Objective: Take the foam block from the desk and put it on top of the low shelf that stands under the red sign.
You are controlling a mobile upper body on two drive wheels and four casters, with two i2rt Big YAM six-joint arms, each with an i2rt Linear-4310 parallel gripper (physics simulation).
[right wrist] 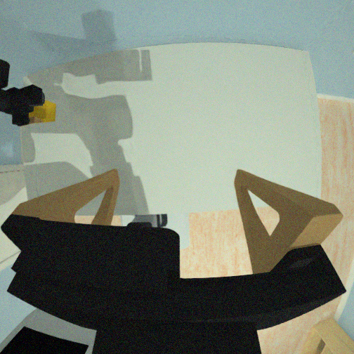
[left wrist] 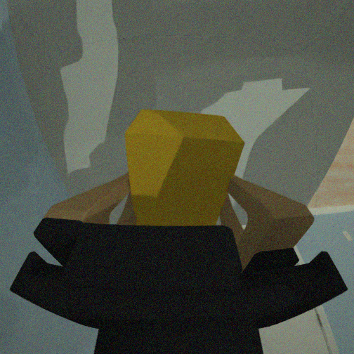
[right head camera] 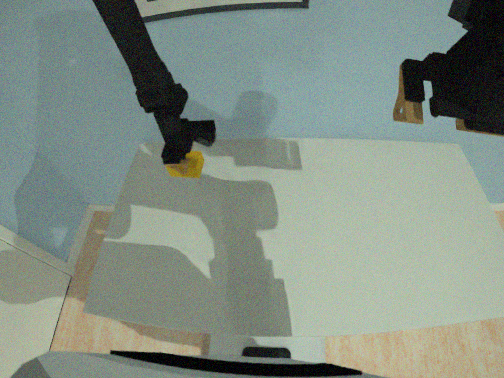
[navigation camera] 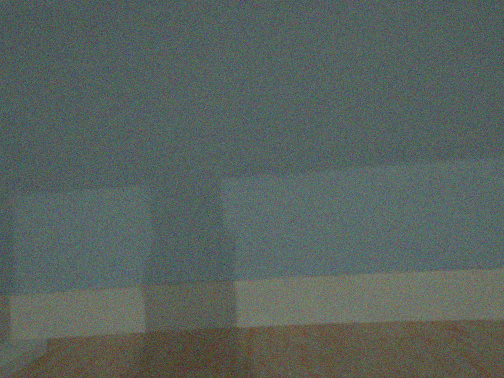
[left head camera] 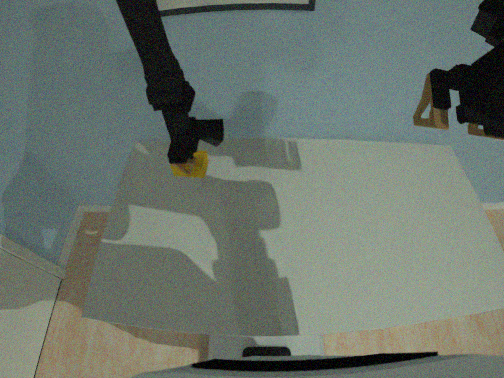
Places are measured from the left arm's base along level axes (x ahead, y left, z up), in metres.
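Pixels of known places: left gripper, fingertip midpoint: (right head camera: 186, 165) (left head camera: 190, 165); right gripper, fingertip midpoint: (right head camera: 426, 120) (left head camera: 442, 125).
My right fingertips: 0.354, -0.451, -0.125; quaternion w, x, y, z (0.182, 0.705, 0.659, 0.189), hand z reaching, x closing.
Note:
For each thing: its top centre in the pictures, then the offset to it from my right fingertips, as dx, dy, dz. "spot": a spot on its surface instead. Level surfaces: height alone.
- yellow foam block at its top centre: (left head camera: 188, 158) (right head camera: 183, 158) +0.208, +0.459, -0.314
- white desk at its surface level: dz -0.565
- board at a spot on its surface: (left head camera: 22, 325) spot: -0.314, +1.592, -1.073
- Wooden floor at its surface level: dz -1.285
The yellow foam block (left head camera: 199, 165) (right head camera: 194, 165) (left wrist: 182, 165) (right wrist: 47, 111) is held between the fingers of my left gripper (left head camera: 186, 167) (right head camera: 181, 167) (left wrist: 177, 174), which is shut on it. The block is above the far left part of the white desk (left head camera: 380, 230) (right head camera: 380, 230) (right wrist: 215, 110); it looks lifted off the top. My right gripper (left head camera: 457, 125) (right head camera: 434, 122) (right wrist: 176, 175) is open with nothing between its fingers, off to the right in the head views. The low shelf and the red sign do not show in these views.
A blue wall (left head camera: 350, 75) (right head camera: 340, 75) (navigation camera: 350, 220) stands behind the desk, with a dark-framed picture (left head camera: 240, 8) (right head camera: 230, 11) on it. A pale cabinet or board (left head camera: 22, 325) (right head camera: 25, 320) stands at the lower left. Wooden floor (left head camera: 390, 345) (navigation camera: 350, 350) runs around the desk.

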